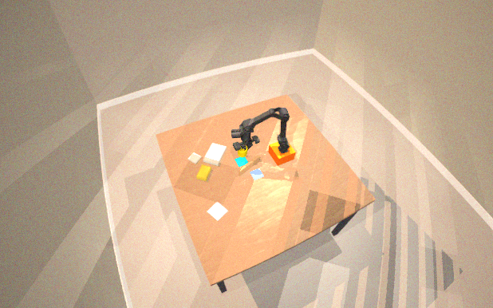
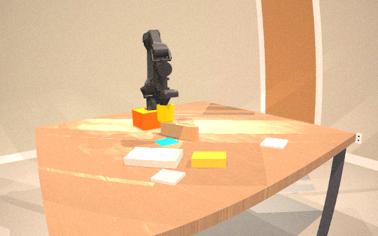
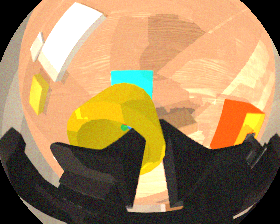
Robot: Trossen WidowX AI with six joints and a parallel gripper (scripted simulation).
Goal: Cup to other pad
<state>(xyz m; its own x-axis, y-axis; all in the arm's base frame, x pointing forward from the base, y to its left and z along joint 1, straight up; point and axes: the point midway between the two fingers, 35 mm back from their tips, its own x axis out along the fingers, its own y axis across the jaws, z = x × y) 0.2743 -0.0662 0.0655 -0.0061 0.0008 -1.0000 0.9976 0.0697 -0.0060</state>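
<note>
My gripper tip is 70 mm to the right of the wooden block and 100 mm above it. From my gripper tip the other things lie so: yellow cup (20 mm ahead); then pale blue pad (30 mm behind, 150 mm to the left, 130 mm below); then white slab (200 mm ahead, 130 mm to the right, 110 mm below).
</note>
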